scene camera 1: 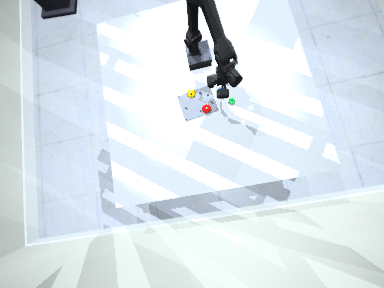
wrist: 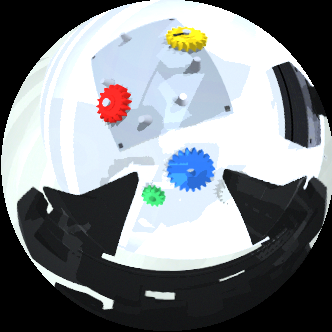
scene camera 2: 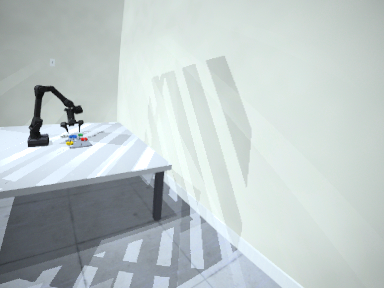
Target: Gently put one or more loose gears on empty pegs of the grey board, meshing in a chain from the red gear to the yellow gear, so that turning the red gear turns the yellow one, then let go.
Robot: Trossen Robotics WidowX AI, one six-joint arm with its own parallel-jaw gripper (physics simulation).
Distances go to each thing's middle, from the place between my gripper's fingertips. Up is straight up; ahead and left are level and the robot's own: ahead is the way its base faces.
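From my hand, the yellow gear (wrist: 195, 39) is 18 cm to the right, 2 cm behind and 3 cm below. The grey board (scene camera 1: 194, 104) is 4 cm ahead of my hand, 14 cm to the right of it and 4 cm below it, while the red gear (wrist: 117, 94) is 9 cm ahead of my hand, 9 cm to the right of it and 3 cm below it. That leaves the blue gear (wrist: 202, 166), which is 2 cm to the left of my hand, 1 cm behind it and 4 cm below it. Going by their middles, the blue gear is the nearest to my hand of the things named here.
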